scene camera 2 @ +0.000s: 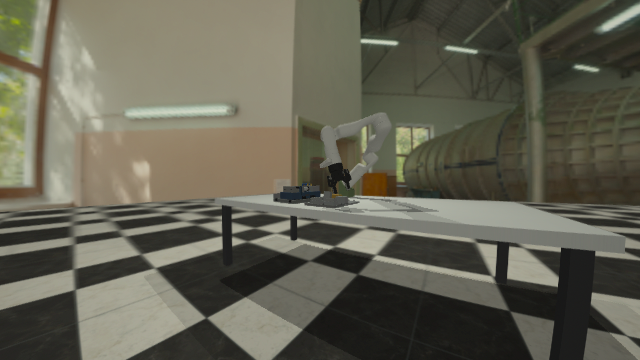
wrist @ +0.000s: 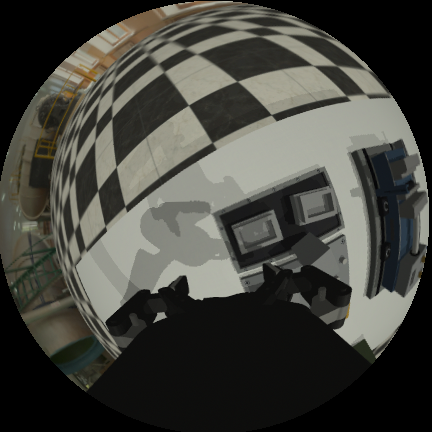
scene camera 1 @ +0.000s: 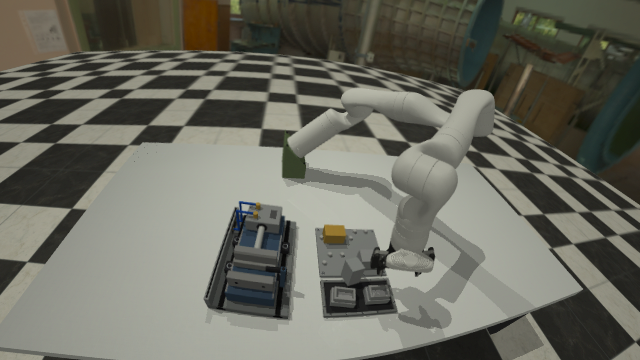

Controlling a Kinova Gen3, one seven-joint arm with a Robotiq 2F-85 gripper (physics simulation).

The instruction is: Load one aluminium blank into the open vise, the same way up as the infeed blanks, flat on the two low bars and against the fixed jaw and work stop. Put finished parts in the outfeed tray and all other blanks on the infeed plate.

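Where they show: gripper, fingertip midpoint: (scene camera 2: 341, 192) (wrist: 224, 278) (scene camera 1: 398, 273); arm's base, origin of the base link: (scene camera 1: 294, 148).
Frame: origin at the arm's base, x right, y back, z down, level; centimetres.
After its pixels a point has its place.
The vise (scene camera 1: 257, 255) @[x 8.8, y -48.2, z 0.7 cm] (scene camera 2: 300, 193) @[x 2.6, y -52.0, z 4.6 cm] (wrist: 393, 220) @[x 3.7, y -46.3, z 5.5 cm] stands at the left of the table in scene camera 1, with no blank visible between its jaws; its low bars are too small to make out. The infeed plate (scene camera 1: 333, 265) @[x -11.1, y -44.8, z 9.3 cm] lies right of it. One grey blank (scene camera 1: 353, 270) @[x -14.0, y -50.5, z 2.7 cm] (wrist: 311, 248) @[x -15.3, y -50.7, z 4.9 cm] stands tall and askew at the plate's front edge. Another grey blank (scene camera 1: 367, 257) @[x -19.9, y -44.6, z 5.7 cm] sits behind it, partly hidden by my gripper. My gripper (scene camera 1: 398, 272) @[x -25.8, y -51.9, z 2.7 cm] (scene camera 2: 342, 189) @[x -25.8, y -51.9, z 2.7 cm] (wrist: 224, 278) @[x -25.8, y -51.9, z 2.7 cm] is open and empty, low over the plate's right edge. Two finished parts (scene camera 1: 343, 296) @[x -11.9, y -55.1, z 7.4 cm] (scene camera 1: 377, 294) @[x -20.9, y -55.1, z 7.4 cm] (wrist: 256, 232) @[x -21.1, y -54.8, z 7.4 cm] (wrist: 313, 205) @[x -12.3, y -55.0, z 7.4 cm] lie in the outfeed tray (scene camera 1: 360, 315) @[x -16.1, y -59.6, z 9.4 cm].
An orange block (scene camera 1: 334, 234) @[x -11.7, y -36.5, z 5.7 cm] sits on the infeed plate's back left corner, near several small round pins. Blue pipes (scene camera 1: 240, 215) @[x 15.3, y -32.7, z 4.2 cm] rise at the back of the vise. The arm's green base bracket (scene camera 1: 293, 167) @[x 0.0, y -5.8, z 5.1 cm] stands at the back. The table's front edge runs beyond the tray.
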